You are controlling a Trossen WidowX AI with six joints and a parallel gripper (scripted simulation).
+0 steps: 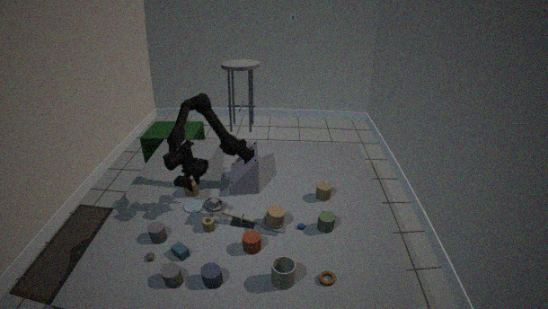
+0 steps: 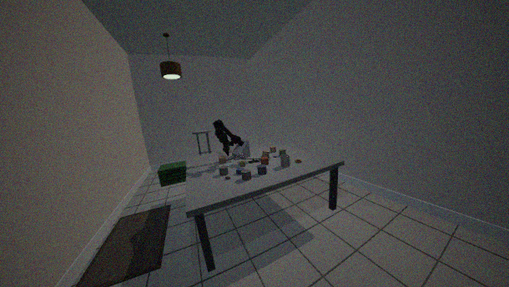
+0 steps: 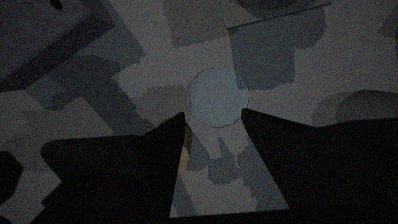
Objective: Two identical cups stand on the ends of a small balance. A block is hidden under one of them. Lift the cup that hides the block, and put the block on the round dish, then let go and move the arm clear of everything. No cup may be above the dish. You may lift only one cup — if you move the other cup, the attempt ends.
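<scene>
The small grey block is 100 mm ahead of my gripper tip, 90 mm to the left of it and 10 mm below it. The rest, counted from my gripper tip: tan cup (100 mm behind, 60 mm to the right, 60 mm below); pale round dish (10 mm ahead, 20 mm to the right, 90 mm below); yellow spool (160 mm ahead, 70 mm to the left, 70 mm below).
</scene>
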